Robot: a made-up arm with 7 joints.
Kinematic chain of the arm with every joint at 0, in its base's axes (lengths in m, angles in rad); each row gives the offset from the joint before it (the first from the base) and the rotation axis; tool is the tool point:
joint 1: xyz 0 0.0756 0 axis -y
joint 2: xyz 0 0.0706 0 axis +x
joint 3: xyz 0 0 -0.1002 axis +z
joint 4: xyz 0 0 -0.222 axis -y
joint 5: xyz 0 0 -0.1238 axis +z
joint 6: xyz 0 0 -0.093 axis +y
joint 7: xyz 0 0 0 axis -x
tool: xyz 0 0 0
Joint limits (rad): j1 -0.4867..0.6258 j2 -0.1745..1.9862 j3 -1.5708..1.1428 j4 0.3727..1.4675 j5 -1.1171..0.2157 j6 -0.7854..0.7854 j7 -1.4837..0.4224
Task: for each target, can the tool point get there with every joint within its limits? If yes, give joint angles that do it. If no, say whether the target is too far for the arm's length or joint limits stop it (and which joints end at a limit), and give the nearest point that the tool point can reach.
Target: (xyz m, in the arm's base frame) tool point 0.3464 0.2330 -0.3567
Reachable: yes | joints 0.5037 0.0527 0.4380 0.7319 -0.4175 -0.0504 -1.1704
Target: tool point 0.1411 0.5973 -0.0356
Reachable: yes | joints -0.3213 1.3411 0.6623 1.0140 -0.6571 -0.3947 -0.1656
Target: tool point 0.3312 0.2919 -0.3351
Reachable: yes | joints 0.4559 0.4498 -0.3979 0.8477 -0.7327 0.0658 -0.7261
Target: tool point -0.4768 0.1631 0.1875
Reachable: no: joint limits stop it (at a limit: joint 1, joint 2, joint 3, joint 4) | nearest point -0.1141 0.3823 0.3106 | short by 0.441 m
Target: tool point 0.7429 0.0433 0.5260
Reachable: no: too far | nearest point 0.2352 0.3843 0.2307 | short by 0.679 m
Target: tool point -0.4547 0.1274 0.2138
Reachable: no: joint limits stop it (at a limit: joint 1, joint 2, joint 3, joint 4) | nearest point -0.1141 0.3823 0.3106 | short by 0.436 m
